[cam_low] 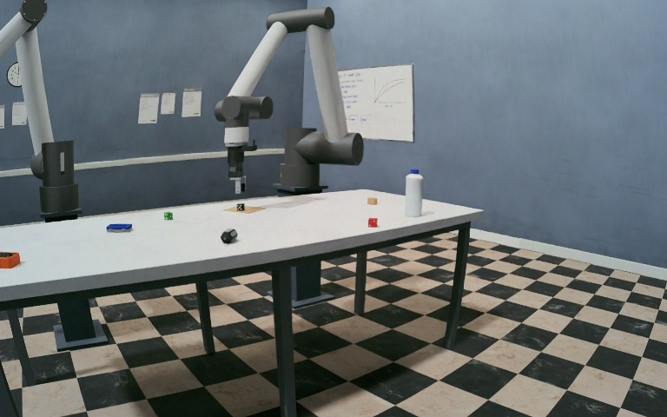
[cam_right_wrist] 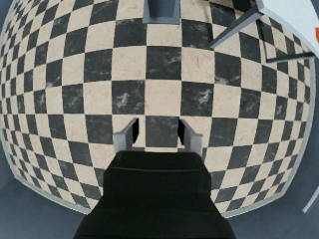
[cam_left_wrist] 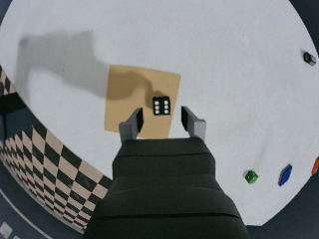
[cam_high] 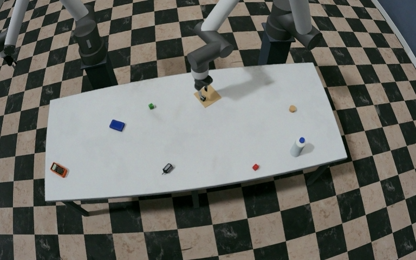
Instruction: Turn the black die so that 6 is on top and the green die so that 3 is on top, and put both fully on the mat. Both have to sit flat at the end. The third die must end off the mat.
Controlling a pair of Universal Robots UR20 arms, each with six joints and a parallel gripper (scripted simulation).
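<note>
Right now the green die is 360 mm to the right of my left hand and 80 mm below it. The rest, counted from my left hand: tan mat (30 mm behind, 30 mm to the left, 100 mm below); red die (540 mm ahead, 250 mm to the left, 80 mm below); black die (80 mm below).
</note>
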